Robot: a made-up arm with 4 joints.
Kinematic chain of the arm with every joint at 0, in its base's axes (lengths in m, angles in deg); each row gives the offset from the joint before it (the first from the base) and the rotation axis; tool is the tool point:
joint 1: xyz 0 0 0.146 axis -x
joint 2: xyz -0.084 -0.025 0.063 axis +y
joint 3: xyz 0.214 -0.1 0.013 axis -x
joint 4: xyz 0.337 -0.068 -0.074 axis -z
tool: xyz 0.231 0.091 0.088
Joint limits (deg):
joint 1: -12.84..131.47
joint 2: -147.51..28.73
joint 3: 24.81..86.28
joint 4: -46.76..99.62
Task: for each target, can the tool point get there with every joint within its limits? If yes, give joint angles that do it. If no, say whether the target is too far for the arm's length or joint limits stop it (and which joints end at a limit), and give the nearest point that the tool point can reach.
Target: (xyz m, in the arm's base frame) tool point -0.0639 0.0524 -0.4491
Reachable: no: joint limits stop it (at a limit: joint 1, joint 3, joint 4) | nearest point -0.0491 0.5105 -0.3432 | short by 0.470 m
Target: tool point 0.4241 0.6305 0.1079
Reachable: yes | joints 100.45 -50.88 58.34 -11.97
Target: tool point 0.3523 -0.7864 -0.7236
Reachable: no: too far | nearest point 0.4189 -0.2619 -0.1436 | short by 0.785 m
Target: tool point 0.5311 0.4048 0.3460
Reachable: yes | joints 69.19 -37.05 49.81 -24.40
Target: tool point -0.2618 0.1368 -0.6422
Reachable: no: joint limits stop it (at a limit: joint 1, joint 3, joint 4) | nearest point -0.2785 0.4886 -0.3239 | short by 0.475 m
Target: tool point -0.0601 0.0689 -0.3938
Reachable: no: joint limits stop it (at a limit: joint 1, joint 3, joint 4) | nearest point -0.0396 0.5100 -0.3428 | short by 0.445 m
